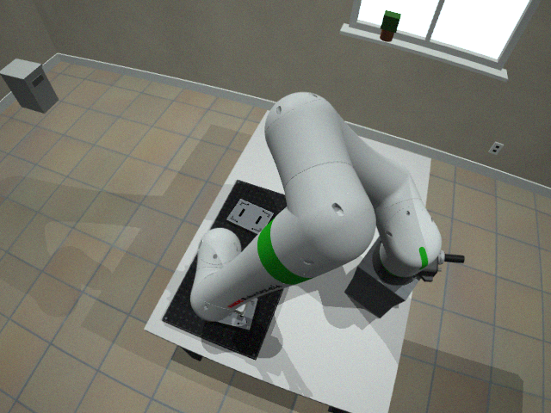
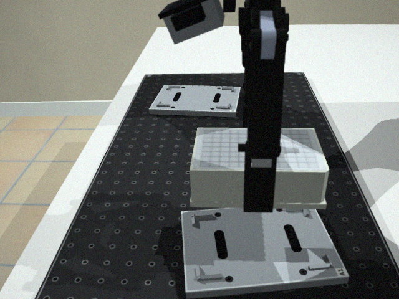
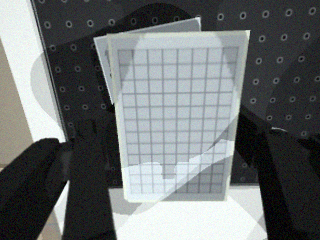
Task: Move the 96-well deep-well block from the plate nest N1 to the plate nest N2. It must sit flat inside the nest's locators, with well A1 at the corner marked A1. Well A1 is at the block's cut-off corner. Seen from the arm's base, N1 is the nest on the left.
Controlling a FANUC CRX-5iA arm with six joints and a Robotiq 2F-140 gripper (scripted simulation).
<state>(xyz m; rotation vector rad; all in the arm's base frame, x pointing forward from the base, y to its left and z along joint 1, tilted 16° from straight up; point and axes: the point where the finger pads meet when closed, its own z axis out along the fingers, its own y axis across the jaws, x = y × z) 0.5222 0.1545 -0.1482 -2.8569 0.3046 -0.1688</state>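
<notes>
Now: hand 10 cm above the A1 mark, 7 cm to the right of it and 7 cm past it. Also, from my hand: 96-well deep-well block 1 cm below.
</notes>
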